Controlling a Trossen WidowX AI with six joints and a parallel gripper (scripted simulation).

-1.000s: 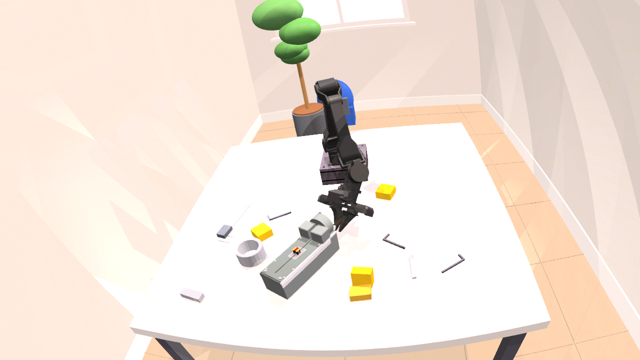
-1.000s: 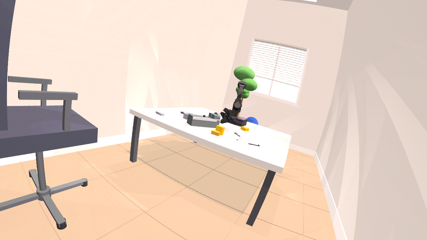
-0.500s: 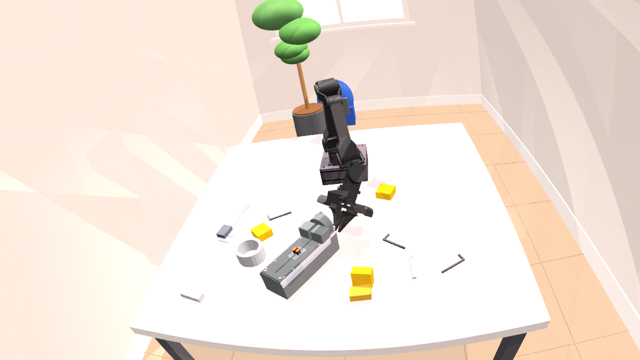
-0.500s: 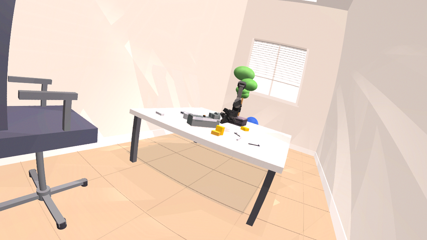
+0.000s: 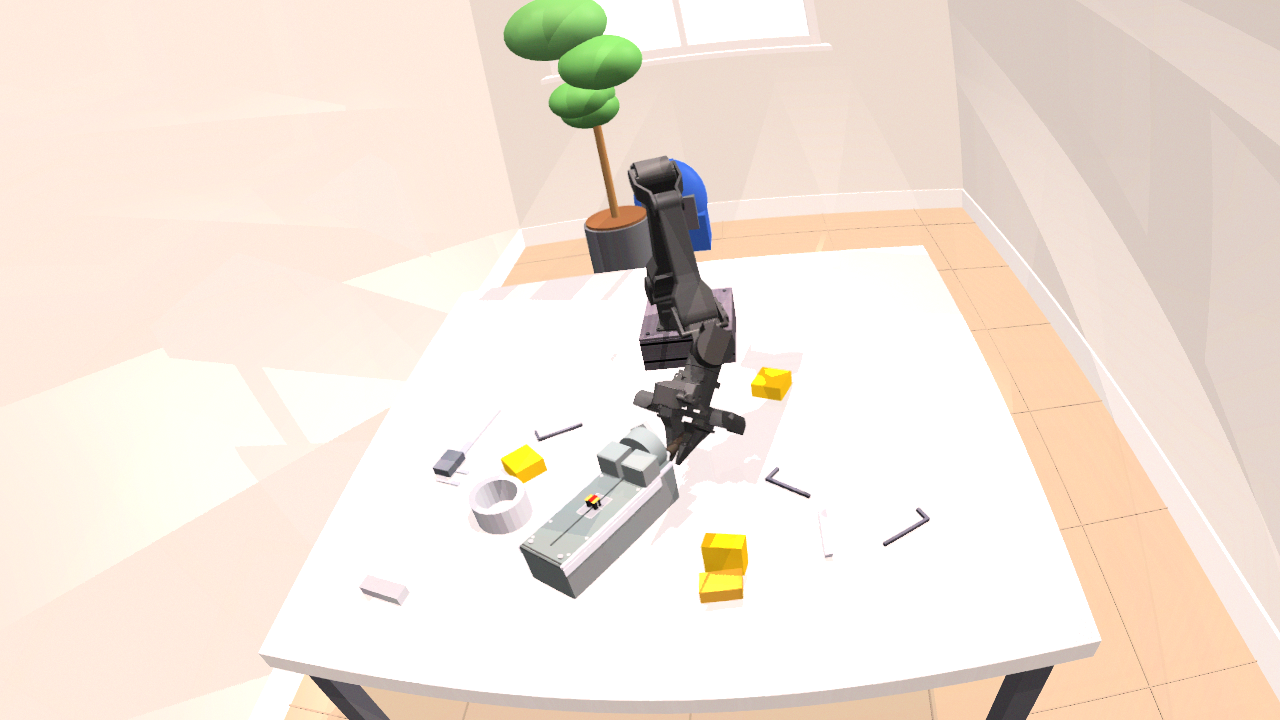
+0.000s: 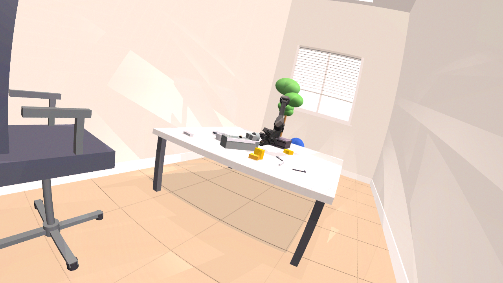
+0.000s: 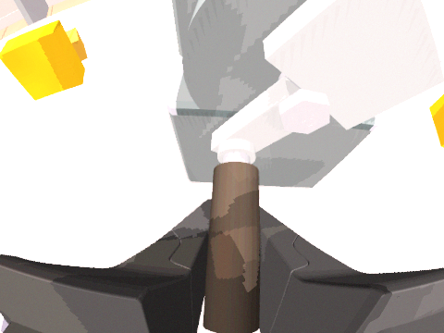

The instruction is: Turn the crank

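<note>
Right now the brown crank handle is 3 cm above my gripper tip, 2 cm behind it and 1 cm to the left of it. From my gripper tip the other things lie so: red pointer 14 cm ahead, 9 cm to the right, 4 cm above.
</note>
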